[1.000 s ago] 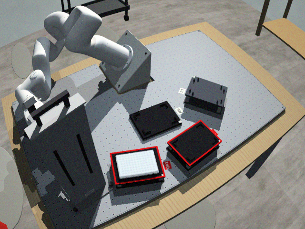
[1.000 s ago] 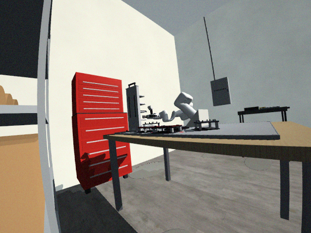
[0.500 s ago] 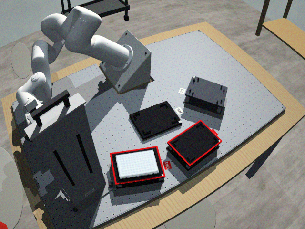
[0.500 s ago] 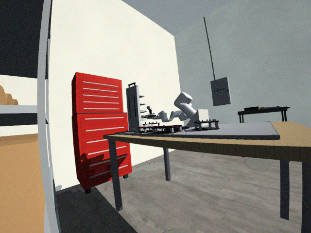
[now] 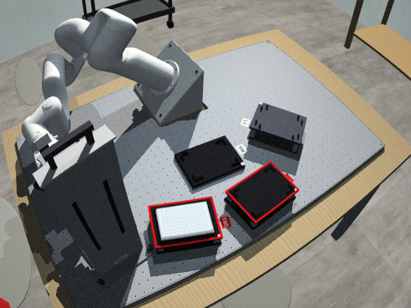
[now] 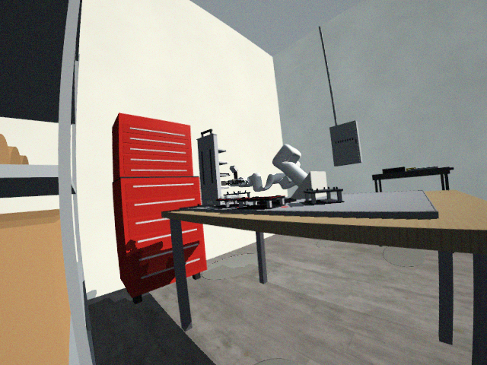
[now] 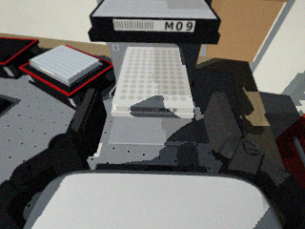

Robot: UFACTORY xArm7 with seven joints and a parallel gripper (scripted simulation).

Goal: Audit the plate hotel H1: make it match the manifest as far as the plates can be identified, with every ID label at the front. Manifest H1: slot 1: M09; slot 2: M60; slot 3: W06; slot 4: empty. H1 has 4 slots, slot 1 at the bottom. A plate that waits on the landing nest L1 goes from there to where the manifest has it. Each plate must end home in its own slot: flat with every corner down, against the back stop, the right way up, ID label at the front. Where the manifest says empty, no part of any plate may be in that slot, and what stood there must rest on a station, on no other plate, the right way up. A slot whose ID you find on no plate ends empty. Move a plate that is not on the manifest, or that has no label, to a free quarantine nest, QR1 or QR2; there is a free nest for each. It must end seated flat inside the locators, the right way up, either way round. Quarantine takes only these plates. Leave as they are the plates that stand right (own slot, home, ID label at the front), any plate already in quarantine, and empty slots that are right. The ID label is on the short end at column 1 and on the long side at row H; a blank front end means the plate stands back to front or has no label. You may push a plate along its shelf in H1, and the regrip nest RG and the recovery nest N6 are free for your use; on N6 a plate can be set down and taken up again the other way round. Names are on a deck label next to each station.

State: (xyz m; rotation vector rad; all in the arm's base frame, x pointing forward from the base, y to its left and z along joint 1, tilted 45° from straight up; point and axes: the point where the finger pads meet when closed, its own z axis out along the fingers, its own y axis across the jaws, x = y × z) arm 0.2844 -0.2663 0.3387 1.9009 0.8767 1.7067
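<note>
Right now my hand is 9 cm short of the dark-framed plate, 2 cm to the right of it and 5 cm below it. The rest, counted from my hand: handle (17 cm ahead, 3 cm to the left, 31 cm above); then plate hotel H1 (17 cm ahead, 3 cm to the left, 7 cm above); then white well plate (18 cm ahead, 22 cm to the left, 9 cm below).
</note>
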